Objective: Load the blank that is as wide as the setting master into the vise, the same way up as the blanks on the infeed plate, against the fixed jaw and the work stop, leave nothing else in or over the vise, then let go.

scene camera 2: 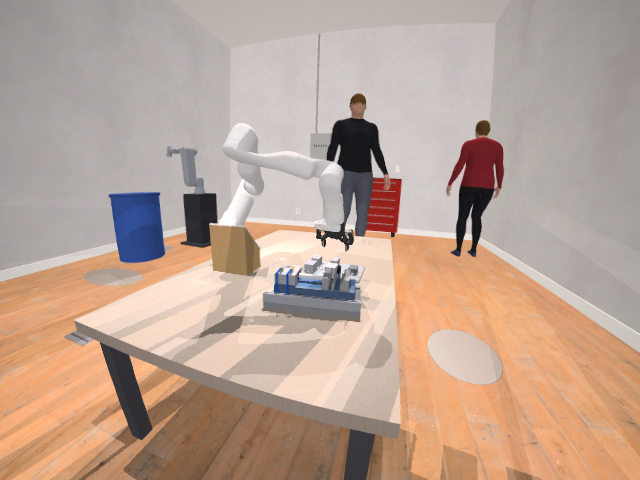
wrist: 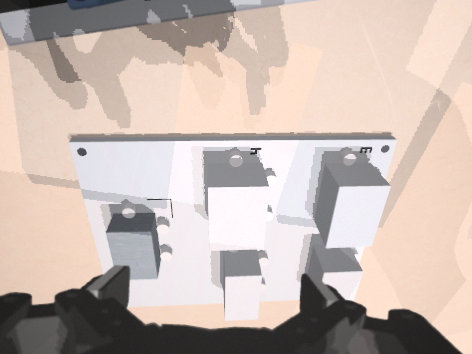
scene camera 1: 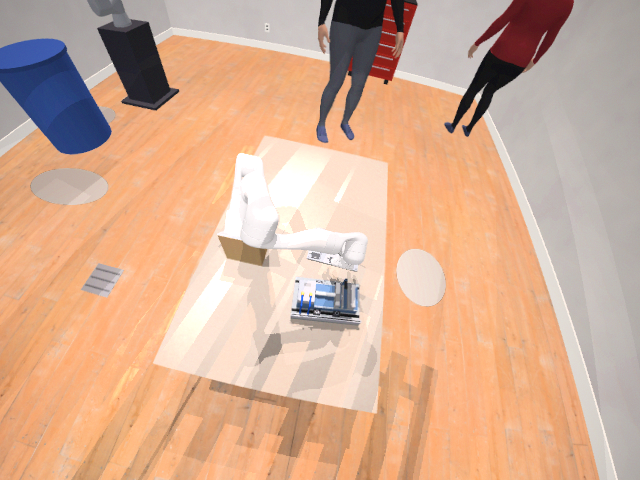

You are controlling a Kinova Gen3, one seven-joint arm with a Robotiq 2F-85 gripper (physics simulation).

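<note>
My gripper is open and empty, above the white infeed plate; the arm hides it in scene camera 1. In the wrist view a darker, brushed-metal block stands at the plate's left, beside round pins. Four paler blocks stand on the plate: a wide one at the middle, a tall one at the right, a narrow one nearer the fingers, and another partly behind the right finger. The blue-and-grey vise stands beside the plate; its jaw contents are too small to tell.
The vise's grey base edge crosses the top left of the wrist view. Two blue bands mark the vise's left end. The tan arm mount stands at the left on the table. Two people stand beyond the table.
</note>
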